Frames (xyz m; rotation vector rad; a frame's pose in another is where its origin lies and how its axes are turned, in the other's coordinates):
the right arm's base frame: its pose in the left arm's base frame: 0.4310 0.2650 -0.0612 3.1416 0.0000 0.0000
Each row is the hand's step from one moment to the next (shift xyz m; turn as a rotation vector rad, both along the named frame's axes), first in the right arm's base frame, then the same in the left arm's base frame.
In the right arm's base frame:
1: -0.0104 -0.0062 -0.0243 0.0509 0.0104 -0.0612
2: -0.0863 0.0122 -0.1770 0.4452 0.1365 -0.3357
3: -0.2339 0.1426 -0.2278 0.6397 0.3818 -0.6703
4: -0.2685 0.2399 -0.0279 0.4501 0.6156 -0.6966
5: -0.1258 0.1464 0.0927 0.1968 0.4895 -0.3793
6: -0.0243 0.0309 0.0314 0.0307 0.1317 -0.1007
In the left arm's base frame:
1: -0.0104 0.0062 0.0243 0.0509 -0.0104 0.0612
2: -0.0863 -0.0122 0.1770 0.4452 -0.1365 0.3357
3: -0.2339 -0.1426 0.2278 0.6397 -0.3818 0.6703
4: -0.2685 -0.2399 0.0279 0.4501 -0.6156 0.6966
5: -0.1258 -0.1464 -0.0927 0.1968 -0.4895 0.3793
6: -0.0243 -0.0309 -0.0314 0.0307 -0.1317 0.1007

